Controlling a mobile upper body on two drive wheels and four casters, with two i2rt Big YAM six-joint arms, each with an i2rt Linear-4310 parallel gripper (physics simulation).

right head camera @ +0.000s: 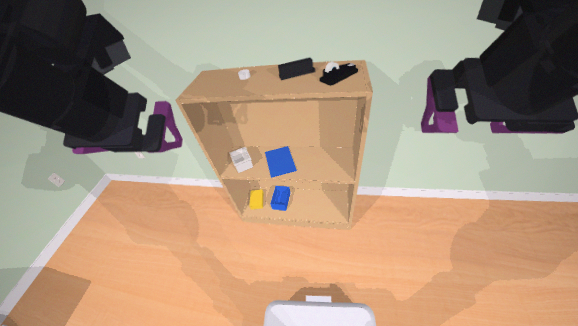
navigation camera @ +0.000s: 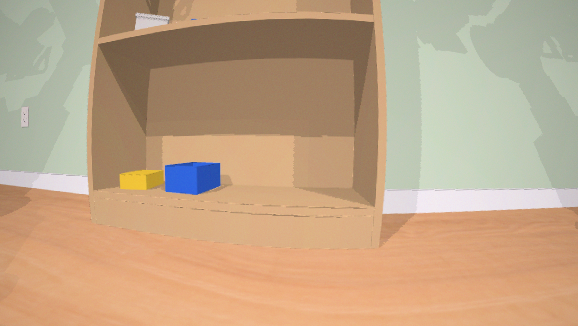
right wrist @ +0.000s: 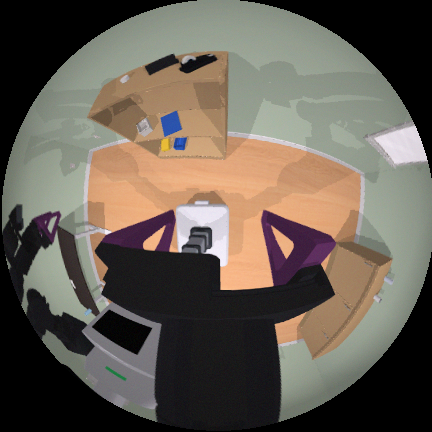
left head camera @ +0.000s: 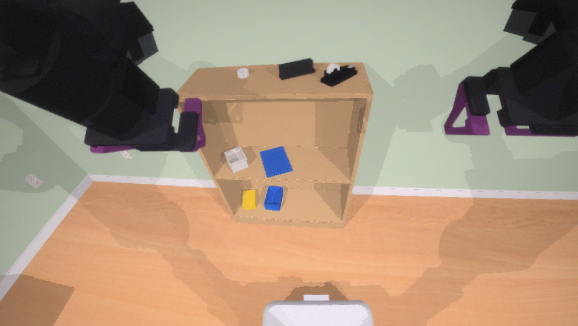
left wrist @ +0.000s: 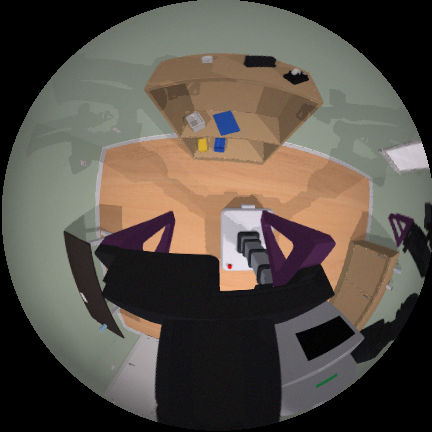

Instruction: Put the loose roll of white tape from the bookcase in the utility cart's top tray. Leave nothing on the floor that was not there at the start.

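Frame: origin at the left arm's base, x ahead, y left, z up, level; metres.
Seen in the pictures: left gripper, between the fingertips: (right head camera: pixel 154 143) (right wrist: pixel 54 212) (left head camera: pixel 174 142) (left wrist: pixel 217 215); right gripper, between the fingertips: (right head camera: pixel 457 128) (right wrist: pixel 217 214) (left head camera: pixel 476 130) (left wrist: pixel 392 214).
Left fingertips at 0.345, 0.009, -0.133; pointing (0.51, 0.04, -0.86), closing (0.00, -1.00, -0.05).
Note:
Offsets run from my left fingertips to a thing's top centre, as dx, dy, dz. "spot": to the spot under its first point. Level surfaces: height alone.
A small white roll of tape {+0.689, +0.057, -0.193} (left head camera: pixel 243 73) (right head camera: pixel 244 74) (left wrist: pixel 207 59) (right wrist: pixel 124 79) sits on the left part of the top of the wooden bookcase (left head camera: pixel 215 85) (right head camera: pixel 215 86) (left wrist: pixel 172 75) (right wrist: pixel 175 77) (navigation camera: pixel 380 125). My left gripper (left head camera: pixel 150 149) (right head camera: pixel 127 150) (left wrist: pixel 217 215) is open and empty, in front of the bookcase at the left. My right gripper (left head camera: pixel 497 134) (right head camera: pixel 475 132) (right wrist: pixel 217 214) is open and empty, off to the right of the bookcase. Neither gripper touches the tape. The utility cart does not show in these views.
A black block {+0.662, -0.180, -0.163} (left head camera: pixel 296 69) and a black item with a white roll {+0.615, -0.350, -0.147} (left head camera: pixel 339 75) share the bookcase top. Shelves hold a white bin {spot: +0.662, +0.209, -0.717} (left head camera: pixel 236 159), blue sheet {+0.645, -0.027, -0.721} (left head camera: pixel 276 161), yellow block {+0.667, +0.222, -1.132} (left head camera: pixel 249 199) and blue bin {+0.666, +0.035, -1.102} (left head camera: pixel 273 198). A dark desk {dz -0.557} (left wrist: pixel 90 280) stands left, a wooden cabinet (left wrist: pixel 362 275) right.

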